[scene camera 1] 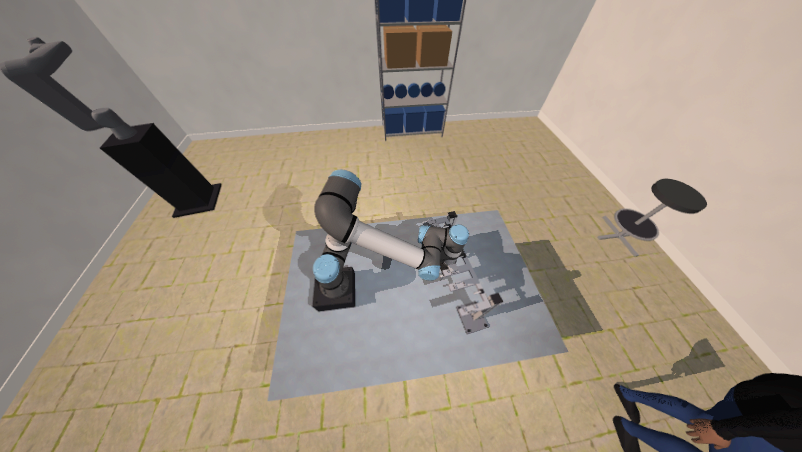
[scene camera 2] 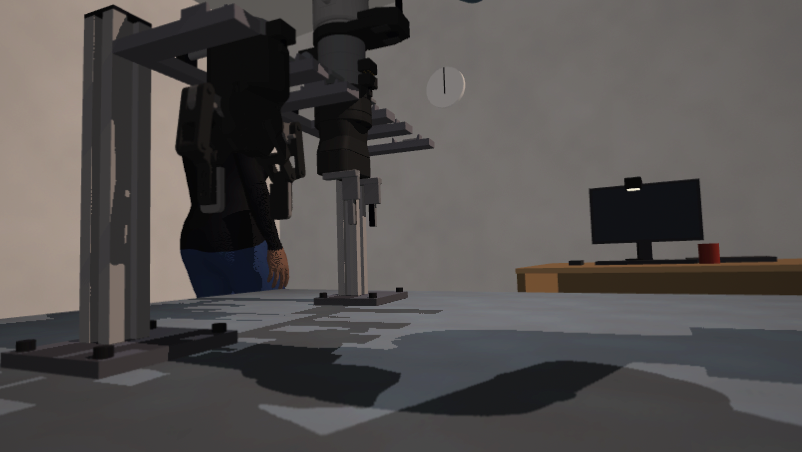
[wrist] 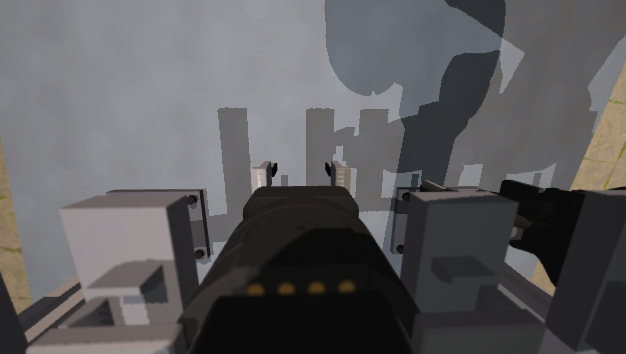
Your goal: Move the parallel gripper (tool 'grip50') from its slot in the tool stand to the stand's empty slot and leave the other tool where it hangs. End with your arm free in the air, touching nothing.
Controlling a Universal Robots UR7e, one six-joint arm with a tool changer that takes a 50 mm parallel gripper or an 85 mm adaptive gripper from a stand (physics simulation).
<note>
I see an adaptive gripper (scene camera 2: 248,81), a parallel gripper (scene camera 2: 342,154) and a tool stand (scene camera 2: 116,335).
The parallel gripper also shows in the wrist view (wrist: 293,239). The tool stand also shows in the wrist view (wrist: 454,244).
</note>
